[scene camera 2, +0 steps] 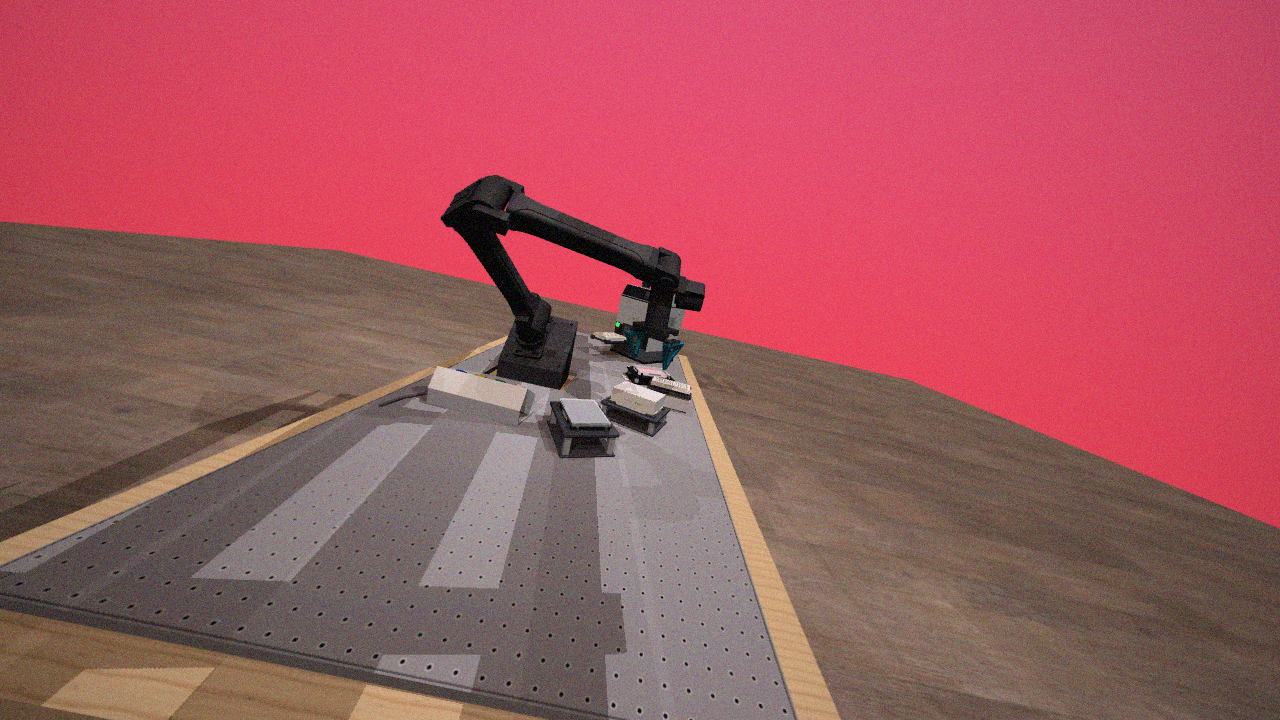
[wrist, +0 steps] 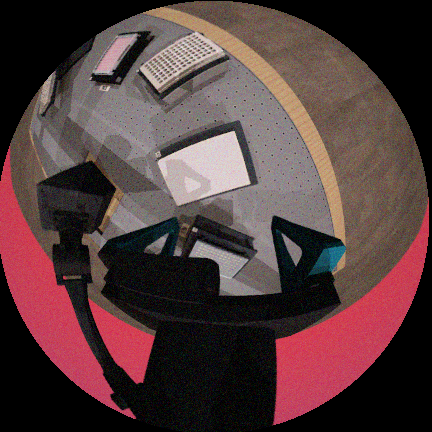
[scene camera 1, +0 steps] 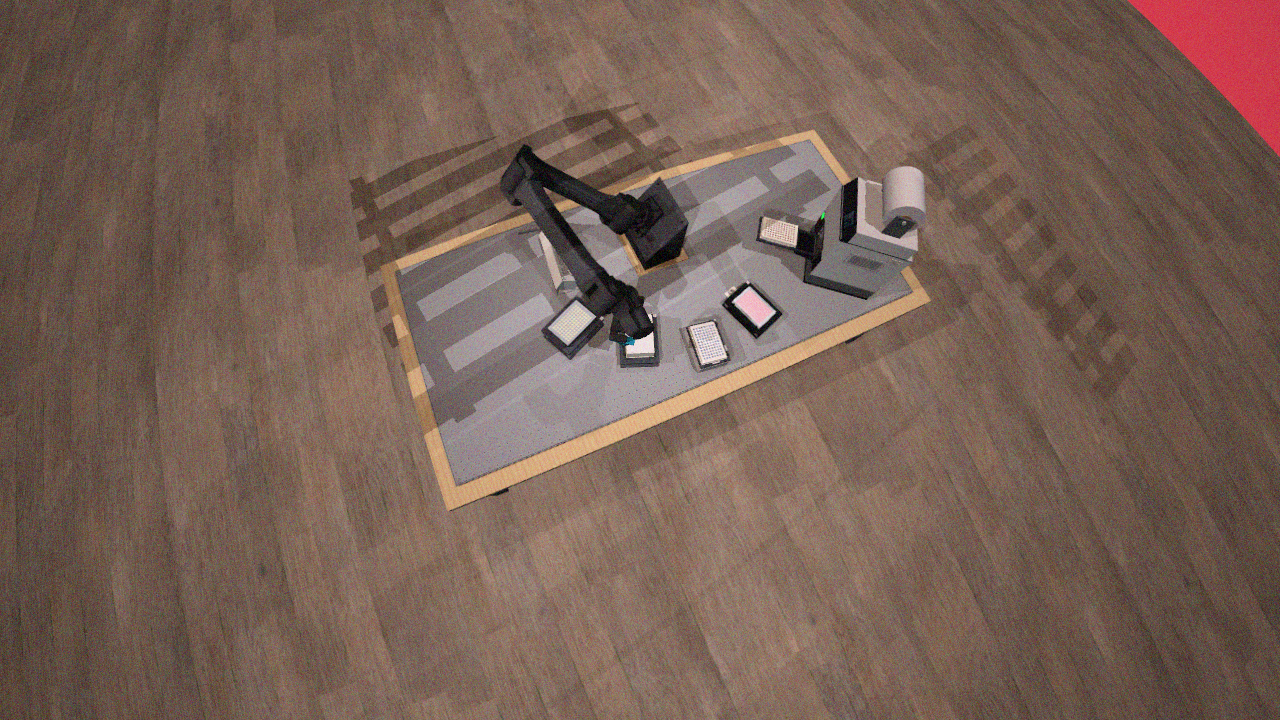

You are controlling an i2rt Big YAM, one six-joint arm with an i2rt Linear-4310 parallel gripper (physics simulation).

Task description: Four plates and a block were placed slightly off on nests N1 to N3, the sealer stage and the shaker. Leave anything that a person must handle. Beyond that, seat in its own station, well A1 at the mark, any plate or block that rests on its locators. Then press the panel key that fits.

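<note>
My gripper (scene camera 1: pixel 630 340) (scene camera 2: pixel 650 360) (wrist: pixel 224 221) is open and empty, above the row of stations near the plain white piece. This white piece (scene camera 1: pixel 639 349) (scene camera 2: pixel 639 397) (wrist: pixel 207 167) lies on a dark nest, with more of the nest's rim showing on two sides. A pale welled plate (scene camera 1: pixel 573 322) (scene camera 2: pixel 584 412) (wrist: pixel 220 259) is on the neighbouring raised nest, partly hidden in the wrist view. A white plate with dark wells (scene camera 1: pixel 708 342) (scene camera 2: pixel 671 385) (wrist: pixel 182 62), a pink-topped plate (scene camera 1: pixel 753 306) (wrist: pixel 116 54) and a plate at the sealer (scene camera 1: pixel 778 231) (scene camera 2: pixel 608 337) (wrist: pixel 46 97) stand farther along. Exact seating is unclear.
The grey sealer (scene camera 1: pixel 863 246) stands at the table's far end, with a green light. The sloped panel (scene camera 1: pixel 553 261) (scene camera 2: pixel 478 394) lies between the arm base (scene camera 1: pixel 656 232) (scene camera 2: pixel 538 351) and the pale plate's side; its keys are not readable. A wooden edge (wrist: pixel 305 110) borders the table.
</note>
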